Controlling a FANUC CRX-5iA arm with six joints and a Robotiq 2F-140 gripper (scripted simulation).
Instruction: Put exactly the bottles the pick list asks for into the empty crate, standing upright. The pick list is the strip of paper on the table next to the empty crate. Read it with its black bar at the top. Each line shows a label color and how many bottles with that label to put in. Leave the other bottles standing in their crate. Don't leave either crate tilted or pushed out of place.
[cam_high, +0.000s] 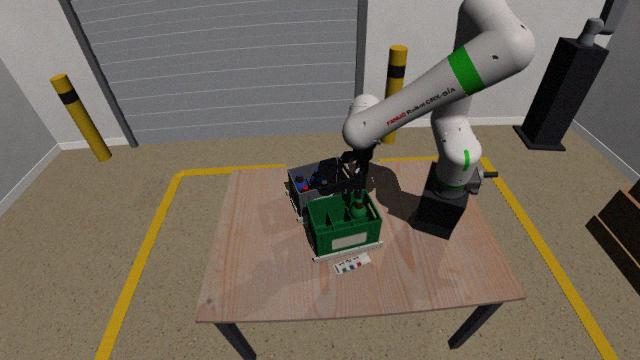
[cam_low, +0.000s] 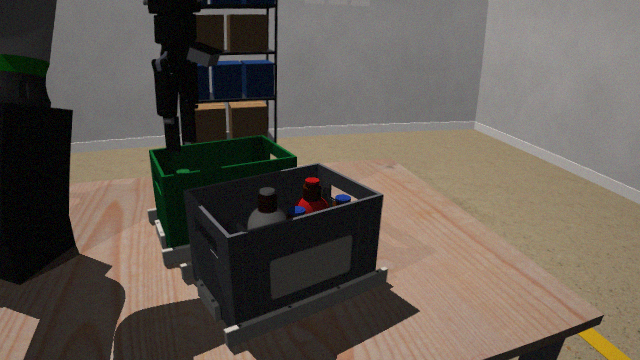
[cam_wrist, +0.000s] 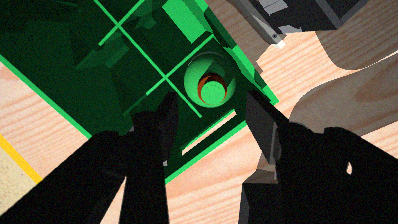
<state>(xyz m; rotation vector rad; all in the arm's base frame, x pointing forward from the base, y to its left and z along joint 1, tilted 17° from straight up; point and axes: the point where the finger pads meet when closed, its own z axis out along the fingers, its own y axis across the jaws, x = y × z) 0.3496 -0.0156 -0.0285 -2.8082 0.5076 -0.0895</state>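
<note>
My hand is 18 cm short of the dark grey crate, 15 cm to the left of it and 16 cm above it. Also, from my hand: green-label bottle 16 cm below; then white-label bottle 16 cm ahead, 11 cm to the right, 16 cm below; then green crate 7 cm ahead, 7 cm to the left, 16 cm below.
</note>
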